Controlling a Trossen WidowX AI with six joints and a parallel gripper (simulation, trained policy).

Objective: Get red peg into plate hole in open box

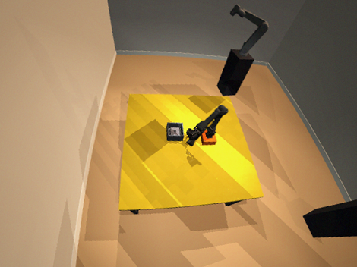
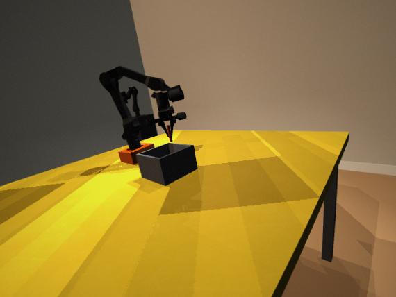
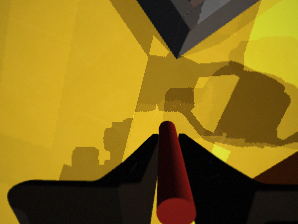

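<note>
Now: gripper tip 11 cm short of the plate, 16 cm to the left of it and 6 cm above it. Round my gripper tip: red peg: 2 cm above; then box: 11 cm ahead, 16 cm to the right, 8 cm below.
</note>
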